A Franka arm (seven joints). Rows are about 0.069 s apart.
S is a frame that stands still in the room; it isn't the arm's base.
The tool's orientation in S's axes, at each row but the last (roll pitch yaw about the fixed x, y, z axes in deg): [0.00, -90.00, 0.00]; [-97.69, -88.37, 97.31]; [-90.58, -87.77, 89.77]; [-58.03, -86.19, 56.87]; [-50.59, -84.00, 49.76]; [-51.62, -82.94, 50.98]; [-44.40, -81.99, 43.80]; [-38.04, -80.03, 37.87]
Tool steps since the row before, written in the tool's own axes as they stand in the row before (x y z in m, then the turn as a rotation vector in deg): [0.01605, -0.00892, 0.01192, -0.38, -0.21, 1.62]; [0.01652, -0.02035, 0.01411, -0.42, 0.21, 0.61]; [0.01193, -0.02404, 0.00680, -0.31, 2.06, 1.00]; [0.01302, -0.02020, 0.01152, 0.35, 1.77, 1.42]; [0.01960, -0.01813, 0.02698, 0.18, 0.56, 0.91]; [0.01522, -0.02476, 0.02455, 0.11, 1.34, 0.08]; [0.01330, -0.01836, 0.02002, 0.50, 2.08, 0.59]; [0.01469, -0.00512, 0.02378, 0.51, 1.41, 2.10]
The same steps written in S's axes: [-0.01192, -0.00892, 0.01605, -1.62, -0.21, -0.38]; [-0.01431, -0.01978, 0.01703, -0.61, 0.20, -0.43]; [-0.00714, -0.02346, 0.01285, -0.97, 2.06, -0.39]; [-0.01143, -0.01920, 0.01454, -1.37, 1.82, 0.30]; [-0.02581, -0.01604, 0.02275, -0.89, 0.59, 0.19]; [-0.02348, -0.02283, 0.01936, -0.06, 1.35, -0.01]; [-0.01868, -0.01668, 0.01695, -0.53, 2.13, 0.35]; [-0.02153, -0.00329, 0.01826, -2.02, 1.48, 0.64]
